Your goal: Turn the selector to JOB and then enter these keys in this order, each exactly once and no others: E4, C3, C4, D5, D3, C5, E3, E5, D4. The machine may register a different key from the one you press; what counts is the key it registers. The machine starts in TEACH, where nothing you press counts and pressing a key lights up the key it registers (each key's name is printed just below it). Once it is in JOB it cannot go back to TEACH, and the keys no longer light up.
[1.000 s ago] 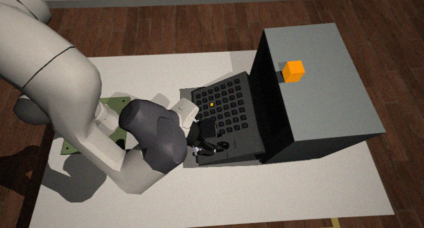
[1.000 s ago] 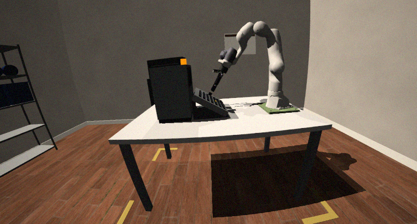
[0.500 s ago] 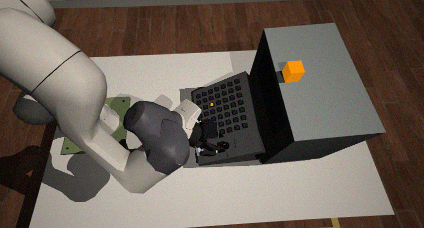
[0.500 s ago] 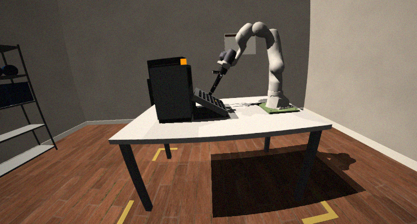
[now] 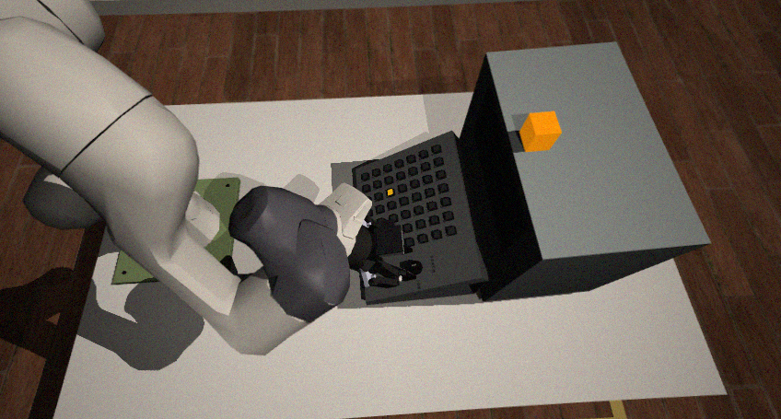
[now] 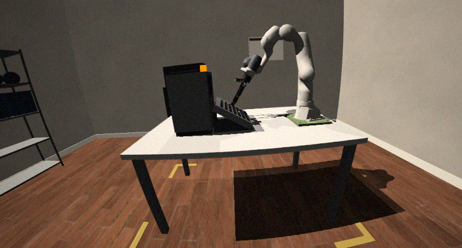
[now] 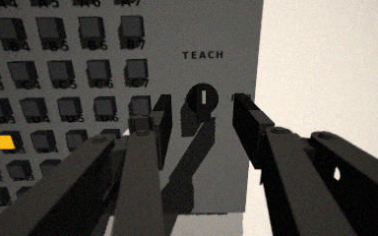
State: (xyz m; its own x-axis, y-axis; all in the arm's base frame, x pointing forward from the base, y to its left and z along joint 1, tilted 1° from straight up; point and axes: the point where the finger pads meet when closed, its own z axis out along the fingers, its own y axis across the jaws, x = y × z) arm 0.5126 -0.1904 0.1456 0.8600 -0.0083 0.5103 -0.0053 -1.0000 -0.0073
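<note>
Right now the selector knob is 40 mm below my hand and 30 mm ahead of it. Also, from my hand: c6 key: 90 mm to the left, 60 mm ahead, 30 mm below; key C5: 120 mm to the left, 60 mm ahead, 30 mm below; a7 key: 110 mm ahead, 60 mm to the left.
</note>
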